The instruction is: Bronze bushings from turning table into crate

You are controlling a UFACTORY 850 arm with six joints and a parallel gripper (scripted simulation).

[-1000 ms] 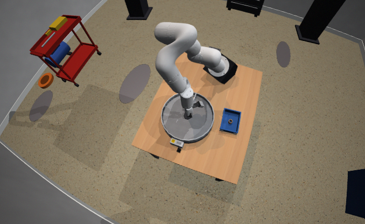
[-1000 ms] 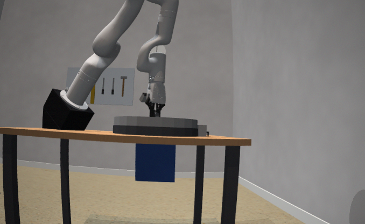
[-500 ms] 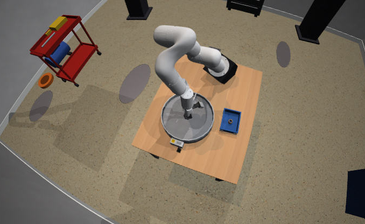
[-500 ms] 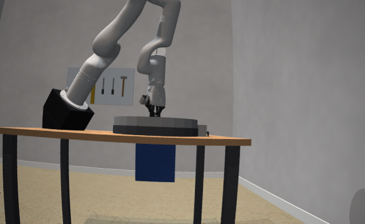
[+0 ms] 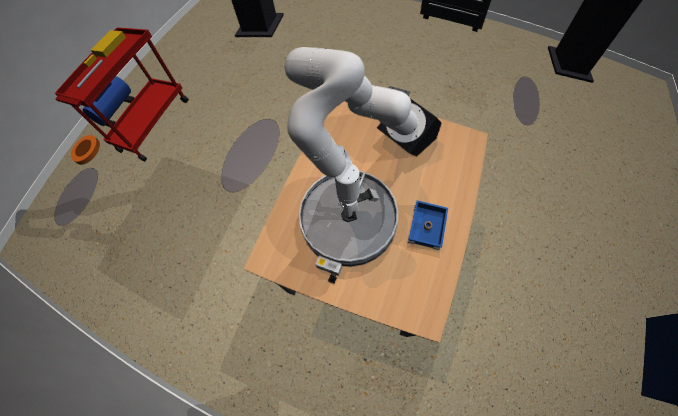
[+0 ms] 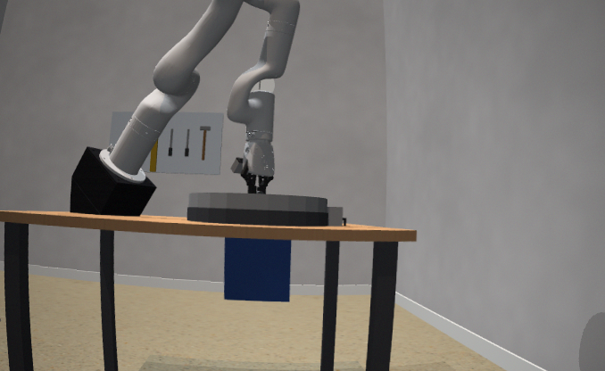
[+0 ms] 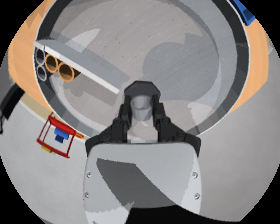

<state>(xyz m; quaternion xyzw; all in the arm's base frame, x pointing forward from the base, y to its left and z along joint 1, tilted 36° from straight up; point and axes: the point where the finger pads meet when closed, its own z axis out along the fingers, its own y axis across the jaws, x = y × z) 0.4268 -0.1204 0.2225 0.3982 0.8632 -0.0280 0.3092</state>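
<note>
Right now my hand is 4 cm above the grey turning table. Round my hand: blue crate: 35 cm to the left, 7 cm below, 2 cm behind.
</note>
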